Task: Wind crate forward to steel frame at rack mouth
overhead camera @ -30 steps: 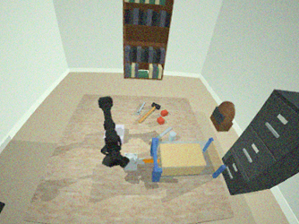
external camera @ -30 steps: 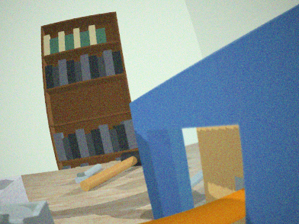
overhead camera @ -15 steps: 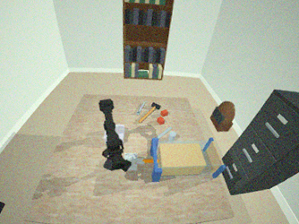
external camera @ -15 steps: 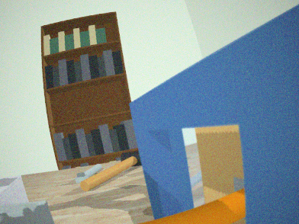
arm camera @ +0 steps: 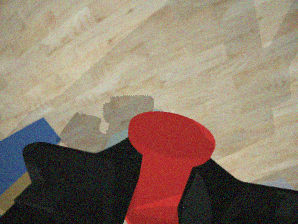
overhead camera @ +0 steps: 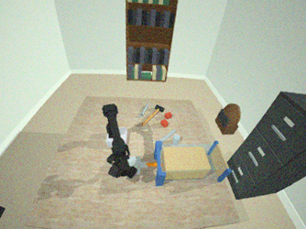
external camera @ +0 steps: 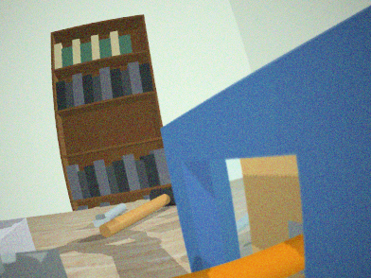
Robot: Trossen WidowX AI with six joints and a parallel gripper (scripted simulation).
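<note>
The winch handle lies 30 mm to the left of my gripper tip, 30 mm ahead of it and 10 mm below it. From my gripper tip the other things lie so: blue frame: 230 mm ahead, 60 mm to the left; then red grip: 20 mm above; then grey winch: 80 mm below, 60 mm to the left, 60 mm ahead.
</note>
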